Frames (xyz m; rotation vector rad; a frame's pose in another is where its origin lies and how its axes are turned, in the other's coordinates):
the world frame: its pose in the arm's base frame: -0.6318 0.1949 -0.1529 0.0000 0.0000 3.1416
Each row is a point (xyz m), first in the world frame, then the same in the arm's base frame.
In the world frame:
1: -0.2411 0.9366 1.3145
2: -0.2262 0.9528 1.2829
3: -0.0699 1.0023 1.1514
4: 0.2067 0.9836 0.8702
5: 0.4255 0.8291 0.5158
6: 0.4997 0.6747 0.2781
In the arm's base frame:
1: -0.3907 -0.7417 1.1616
2: -0.4056 -0.7579 1.1300
3: -0.5619 -0.8074 0.9985
4: -0.8385 -0.7887 0.7173
5: -1.0573 -0.6342 0.3629
6: -1.1315 -0.4798 0.1252

